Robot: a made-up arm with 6 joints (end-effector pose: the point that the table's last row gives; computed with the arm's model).
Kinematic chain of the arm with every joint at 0, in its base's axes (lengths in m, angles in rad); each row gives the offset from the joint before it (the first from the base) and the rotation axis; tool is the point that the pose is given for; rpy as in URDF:
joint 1: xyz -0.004 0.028 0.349 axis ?
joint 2: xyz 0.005 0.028 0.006 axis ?
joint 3: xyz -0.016 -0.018 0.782 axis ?
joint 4: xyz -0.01 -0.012 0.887 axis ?
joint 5: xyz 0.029 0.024 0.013 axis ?
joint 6: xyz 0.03 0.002 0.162 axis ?
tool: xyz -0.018 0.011 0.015 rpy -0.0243 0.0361 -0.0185
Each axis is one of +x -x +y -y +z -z.
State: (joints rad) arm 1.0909 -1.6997 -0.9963 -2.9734 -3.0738 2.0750
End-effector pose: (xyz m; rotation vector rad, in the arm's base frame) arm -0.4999 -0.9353 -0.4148 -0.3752 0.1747 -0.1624
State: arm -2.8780 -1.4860 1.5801 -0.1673 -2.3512 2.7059
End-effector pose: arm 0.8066 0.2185 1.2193 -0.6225 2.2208 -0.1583
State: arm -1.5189 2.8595 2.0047 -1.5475 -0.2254 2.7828
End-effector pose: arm -0.0802 0.8568 -0.2279 -1.4527 -0.0699 -0.4362
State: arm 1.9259 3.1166 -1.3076 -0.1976 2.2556 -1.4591
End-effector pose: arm -0.2764 0.7211 -0.7389 2.2001 0.2496 0.5251
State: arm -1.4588 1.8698 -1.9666 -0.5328 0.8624 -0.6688
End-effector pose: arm 0.0356 -0.7993 1.1493 0.7236 0.8379 -2.4603
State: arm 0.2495 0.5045 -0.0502 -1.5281 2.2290 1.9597
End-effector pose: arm 0.7209 0.0534 1.7391 2.1469 0.1799 -0.0914
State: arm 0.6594 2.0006 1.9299 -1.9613 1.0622 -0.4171
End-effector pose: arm 0.1671 -0.0878 -0.6707 2.1604 0.3688 0.4470
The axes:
joint 1: +z
joint 2: +y
joint 3: +y
joint 4: +z
joint 5: +y
joint 6: +z

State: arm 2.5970 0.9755 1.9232 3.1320 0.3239 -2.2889
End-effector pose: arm -0.8725 0.5927 -0.1798 2.2636 -1.8244 -0.8186
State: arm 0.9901 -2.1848 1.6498 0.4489 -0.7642 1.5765
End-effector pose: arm -0.6536 -1.0157 0.7435 -0.4816 -1.8027 2.4675
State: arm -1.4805 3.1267 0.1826 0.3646 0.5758 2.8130
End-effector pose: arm 0.0359 0.3069 -1.4141 -1.8304 1.7244 0.4938
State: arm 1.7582 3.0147 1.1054 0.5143 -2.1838 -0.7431
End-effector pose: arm 0.1100 -0.4364 -0.9962 -1.7863 0.5862 0.0651
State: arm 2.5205 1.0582 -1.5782 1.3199 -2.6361 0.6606
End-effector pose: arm -0.1843 0.2292 1.3786 -2.5541 0.1089 -0.0209
